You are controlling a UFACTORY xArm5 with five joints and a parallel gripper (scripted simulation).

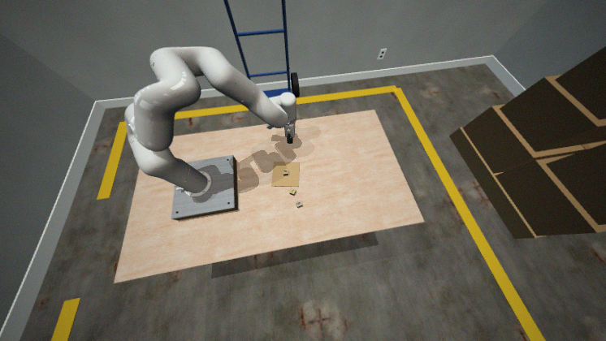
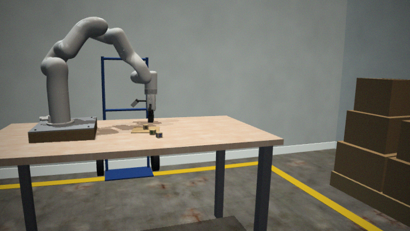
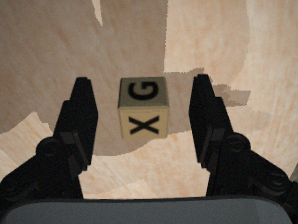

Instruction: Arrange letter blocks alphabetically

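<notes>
My gripper is now 10 mm above the block. From my hand the other things lie so: tan mat 210 mm to the right, 70 mm behind, 20 mm below.
</notes>
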